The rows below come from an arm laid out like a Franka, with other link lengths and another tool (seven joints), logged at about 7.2 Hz.
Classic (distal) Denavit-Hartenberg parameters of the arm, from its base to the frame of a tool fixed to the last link. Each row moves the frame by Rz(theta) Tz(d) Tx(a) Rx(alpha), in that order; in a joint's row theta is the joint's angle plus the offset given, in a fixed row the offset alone. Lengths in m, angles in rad.
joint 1: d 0.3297  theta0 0  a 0  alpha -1.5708
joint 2: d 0  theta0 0  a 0  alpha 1.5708
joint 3: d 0.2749  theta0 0  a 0.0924  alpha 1.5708
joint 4: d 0  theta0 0  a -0.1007  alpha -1.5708
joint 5: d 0.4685  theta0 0  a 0  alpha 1.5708
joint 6: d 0  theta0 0  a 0.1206  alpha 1.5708
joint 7: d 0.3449  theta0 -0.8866  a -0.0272  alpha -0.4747
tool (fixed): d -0.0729  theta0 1.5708  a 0  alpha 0
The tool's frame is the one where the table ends.
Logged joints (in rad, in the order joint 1, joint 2, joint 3, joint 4, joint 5, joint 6, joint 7), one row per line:
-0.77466 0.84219 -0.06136 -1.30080 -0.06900 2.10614 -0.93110
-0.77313 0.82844 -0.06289 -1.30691 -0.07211 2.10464 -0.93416
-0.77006 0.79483 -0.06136 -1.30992 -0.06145 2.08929 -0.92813
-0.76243 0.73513 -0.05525 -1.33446 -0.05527 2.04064 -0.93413
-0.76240 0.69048 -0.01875 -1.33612 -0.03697 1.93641 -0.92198
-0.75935 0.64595 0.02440 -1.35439 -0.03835 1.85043 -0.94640
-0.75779 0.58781 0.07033 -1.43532 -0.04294 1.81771 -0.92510
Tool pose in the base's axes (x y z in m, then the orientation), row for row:
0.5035 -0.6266 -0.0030 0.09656 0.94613 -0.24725 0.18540
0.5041 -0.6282 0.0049 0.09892 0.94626 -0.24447 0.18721
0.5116 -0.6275 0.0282 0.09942 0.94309 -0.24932 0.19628
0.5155 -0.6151 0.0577 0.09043 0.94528 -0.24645 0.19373
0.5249 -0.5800 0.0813 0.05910 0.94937 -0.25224 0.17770
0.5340 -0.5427 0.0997 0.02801 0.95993 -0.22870 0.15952
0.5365 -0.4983 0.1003 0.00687 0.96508 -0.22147 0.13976
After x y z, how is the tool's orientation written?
As a quaternion, w x y z.
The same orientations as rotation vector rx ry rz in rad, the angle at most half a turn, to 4 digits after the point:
2.8025 -0.7324 0.5492
2.7990 -0.7231 0.5538
2.7888 -0.7373 0.5804
2.8100 -0.7326 0.5759
2.8753 -0.7639 0.5382
2.9631 -0.7059 0.4924
3.0187 -0.6927 0.4372

